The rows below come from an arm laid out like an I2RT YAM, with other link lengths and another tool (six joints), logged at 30 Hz.
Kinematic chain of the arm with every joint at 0, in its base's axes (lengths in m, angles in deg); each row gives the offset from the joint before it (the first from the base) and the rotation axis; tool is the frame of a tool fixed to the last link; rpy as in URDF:
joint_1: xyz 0 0 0.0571 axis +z
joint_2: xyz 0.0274 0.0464 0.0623 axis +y
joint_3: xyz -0.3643 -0.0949 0 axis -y
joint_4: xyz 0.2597 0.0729 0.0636 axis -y
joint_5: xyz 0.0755 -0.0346 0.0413 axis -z
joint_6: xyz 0.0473 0 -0.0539 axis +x
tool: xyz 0.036 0.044 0.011 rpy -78.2 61.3 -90
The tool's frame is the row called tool.
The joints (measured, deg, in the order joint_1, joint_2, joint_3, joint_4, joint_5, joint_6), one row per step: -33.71, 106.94, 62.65, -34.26, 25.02, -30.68; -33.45, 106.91, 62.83, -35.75, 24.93, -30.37; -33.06, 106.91, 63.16, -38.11, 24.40, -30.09; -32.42, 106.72, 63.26, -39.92, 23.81, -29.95; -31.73, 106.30, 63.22, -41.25, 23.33, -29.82; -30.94, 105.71, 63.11, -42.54, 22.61, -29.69; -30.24, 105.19, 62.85, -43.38, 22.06, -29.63; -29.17, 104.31, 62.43, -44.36, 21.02, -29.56; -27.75, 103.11, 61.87, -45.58, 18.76, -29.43; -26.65, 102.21, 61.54, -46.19, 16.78, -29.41; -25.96, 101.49, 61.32, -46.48, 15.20, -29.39; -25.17, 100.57, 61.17, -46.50, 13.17, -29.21; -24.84, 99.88, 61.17, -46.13, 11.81, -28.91; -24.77, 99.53, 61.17, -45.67, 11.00, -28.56
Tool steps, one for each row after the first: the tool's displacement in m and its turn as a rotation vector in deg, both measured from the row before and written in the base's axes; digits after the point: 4 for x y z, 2 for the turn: -0.0017, 0.0034, 0.0008, 0.75, 0.88, 0.00; -0.0023, 0.0056, 0.0013, 1.52, 1.29, 0.22; -0.0014, 0.0069, 0.0017, 1.30, 0.91, 0.59; -0.0010, 0.0067, 0.0025, 0.89, 0.50, 0.62; -0.0010, 0.0077, 0.0032, 1.02, 0.27, 0.74; -0.0011, 0.0066, 0.0021, 0.76, 0.20, 0.69; -0.0011, 0.0100, 0.0036, 1.15, -0.09, 1.08; -0.0011, 0.0143, 0.0051, 2.25, -0.61, 1.43; 0.0003, 0.0106, 0.0042, 1.77, -0.87, 1.19; 0.0002, 0.0071, 0.0035, 1.32, -0.89, 0.76; 0.0015, 0.0079, 0.0049, 1.49, -1.60, 0.75; 0.0020, 0.0036, 0.0041, 0.77, -1.60, 0.15; 0.0017, 0.0011, 0.0021, 0.39, -1.15, -0.19
